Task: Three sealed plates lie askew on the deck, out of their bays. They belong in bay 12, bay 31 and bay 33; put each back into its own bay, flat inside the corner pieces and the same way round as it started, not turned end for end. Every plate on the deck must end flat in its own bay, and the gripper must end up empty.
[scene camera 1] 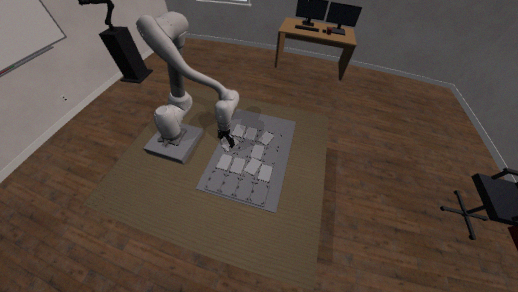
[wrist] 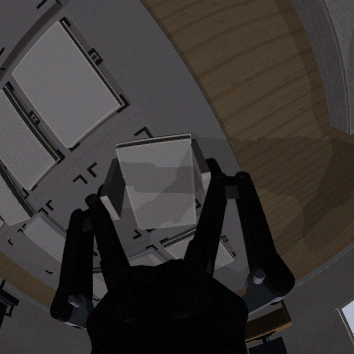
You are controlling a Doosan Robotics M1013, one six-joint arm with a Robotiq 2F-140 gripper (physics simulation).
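Frame: origin at the arm's base, x left, y ahead, z down, level; centimetres.
Where they show: gripper, fingertip midpoint: (scene camera 1: 227, 147) (wrist: 155, 159); arm's base, link origin: (scene camera 1: 172, 135).
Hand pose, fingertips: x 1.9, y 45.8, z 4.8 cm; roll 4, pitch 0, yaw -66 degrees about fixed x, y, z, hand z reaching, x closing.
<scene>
Each offset is from my fingertips to the centre of the thing. "*": to the spot under its first point. Level surfaces: height alone.
My gripper (scene camera 1: 227, 140) (wrist: 155, 159) is shut on a pale sealed plate {dz -0.5, dx +3.2, dy +1.9 cm} (scene camera 1: 225, 145) (wrist: 162, 187); its pads stand against the plate's left and right sides. The held plate is low over the deck {dz +0.4 cm} (scene camera 1: 281, 172) (wrist: 145, 65), near the edge toward the robot base, and turned relative to the corner marks around it. A second askew plate {dz -0.5, dx +15.8, dy +29.4 cm} (scene camera 1: 267, 138) lies toward the far right of the deck. A third askew plate {dz -0.4, dx -13.0, dy +24.3 cm} (scene camera 1: 253, 166) lies in the row of plates nearer the front. The bay numbers are too small to read surely in the scene view.
Seated plates stand close by, one at upper left in the wrist view (wrist: 68, 85), others in the scene view at the back {* dz -1.0, dx +17.7, dy +5.7 cm} (scene camera 1: 239, 131), middle (scene camera 1: 257, 151) and front {* dz -1.1, dx -14.5, dy +2.7 cm} (scene camera 1: 224, 162). The robot's base block (scene camera 1: 189, 145) is left of the deck. A desk (scene camera 1: 317, 33) stands behind.
</scene>
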